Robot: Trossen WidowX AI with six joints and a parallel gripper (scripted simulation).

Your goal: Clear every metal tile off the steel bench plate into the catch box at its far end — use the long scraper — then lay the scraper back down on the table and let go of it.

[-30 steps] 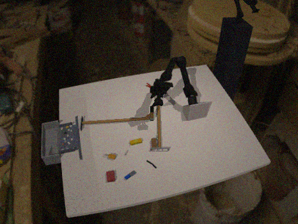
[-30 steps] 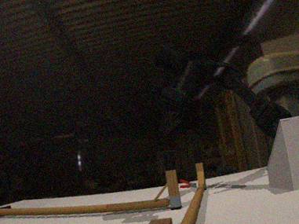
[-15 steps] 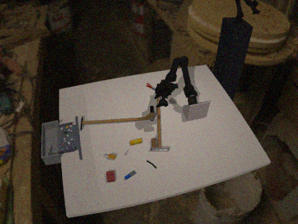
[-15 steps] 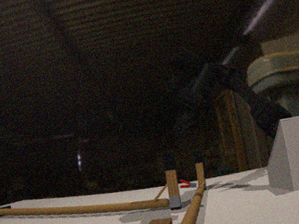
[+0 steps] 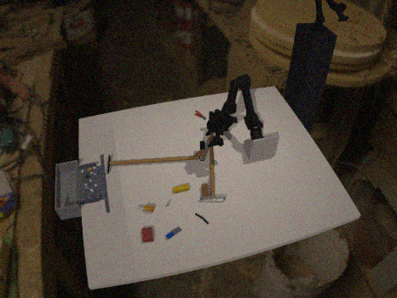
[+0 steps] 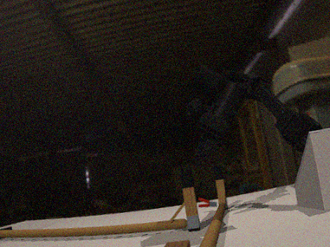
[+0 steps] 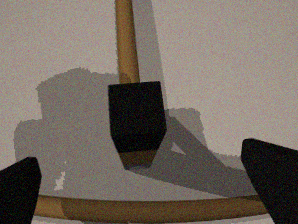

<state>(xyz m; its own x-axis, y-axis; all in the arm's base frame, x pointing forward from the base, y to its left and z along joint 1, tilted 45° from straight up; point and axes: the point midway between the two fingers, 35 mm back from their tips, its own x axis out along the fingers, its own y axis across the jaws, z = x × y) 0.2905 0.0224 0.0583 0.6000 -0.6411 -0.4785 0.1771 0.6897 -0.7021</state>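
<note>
My gripper tip is 9 cm above the long wooden scraper, 3 cm past it and 2 cm to the right of it. Round my gripper tip: yellow block (21 cm ahead, 20 cm to the left, 14 cm below); brown block (25 cm to the left, 14 cm below, 8 cm ahead); long scraper (30 cm ahead, 9 cm below, 5 cm to the right).
</note>
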